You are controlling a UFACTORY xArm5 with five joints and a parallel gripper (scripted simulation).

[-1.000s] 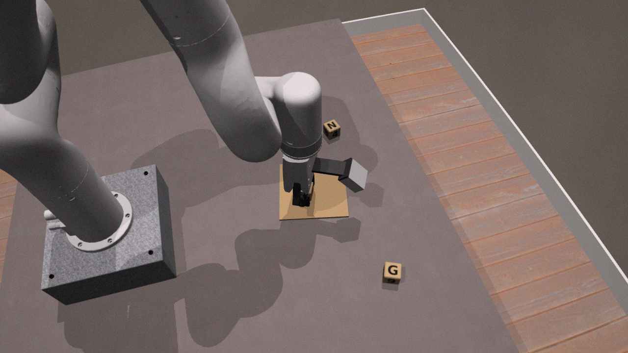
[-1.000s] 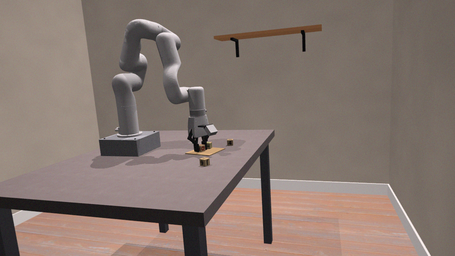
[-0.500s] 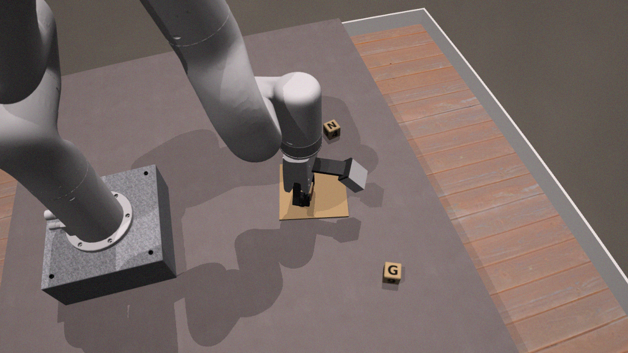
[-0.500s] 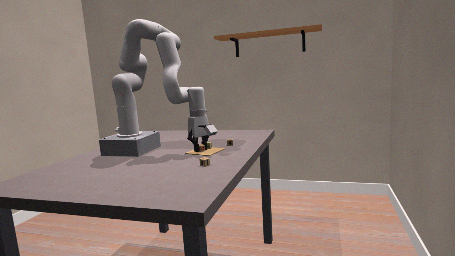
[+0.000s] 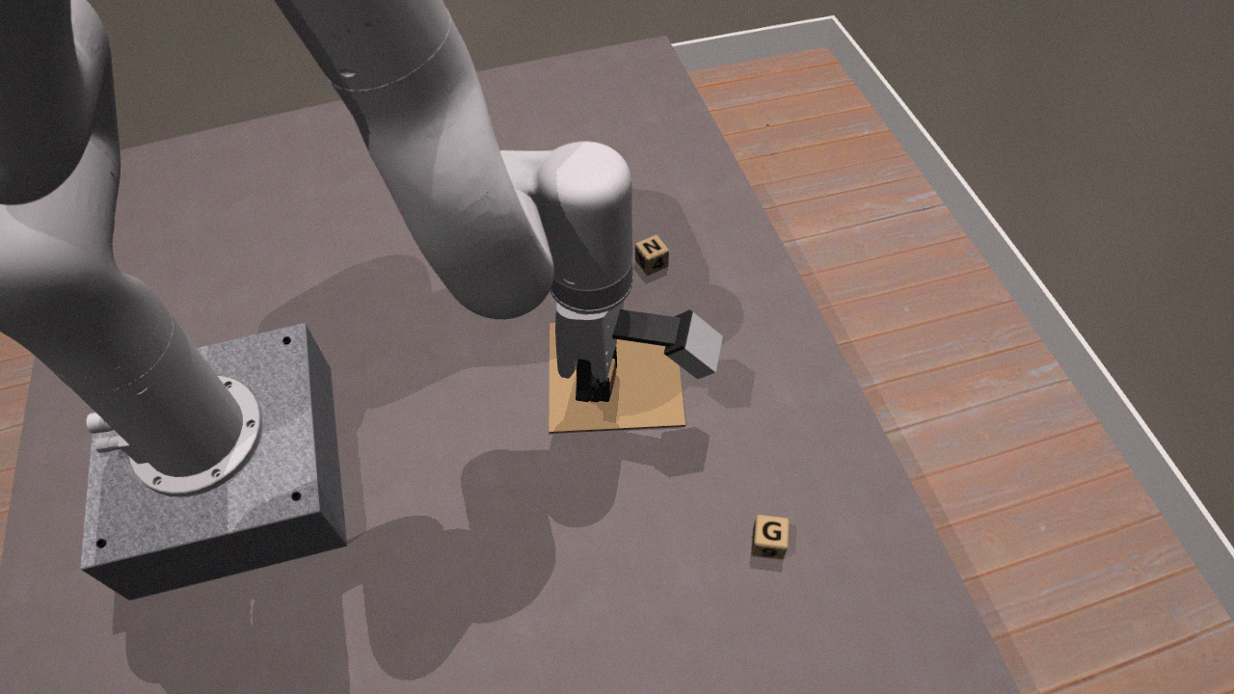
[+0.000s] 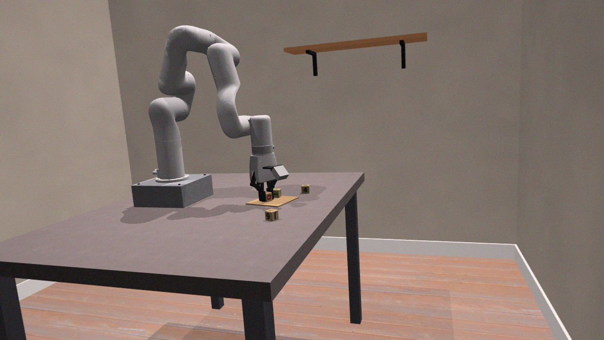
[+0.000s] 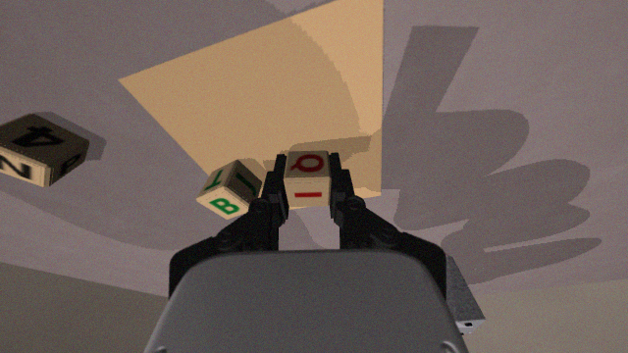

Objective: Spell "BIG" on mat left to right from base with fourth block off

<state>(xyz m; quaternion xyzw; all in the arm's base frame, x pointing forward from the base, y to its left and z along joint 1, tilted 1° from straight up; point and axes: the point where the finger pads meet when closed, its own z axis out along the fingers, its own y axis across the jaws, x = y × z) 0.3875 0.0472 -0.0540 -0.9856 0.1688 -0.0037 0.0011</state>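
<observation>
My hand is 2 cm short of the tan mat, 1 cm to the right of it and 2 cm above it. Also, from my hand: B block: 1 cm ahead, 6 cm to the left, 1 cm below; G block: 13 cm ahead, 20 cm to the right, 1 cm below.
</observation>
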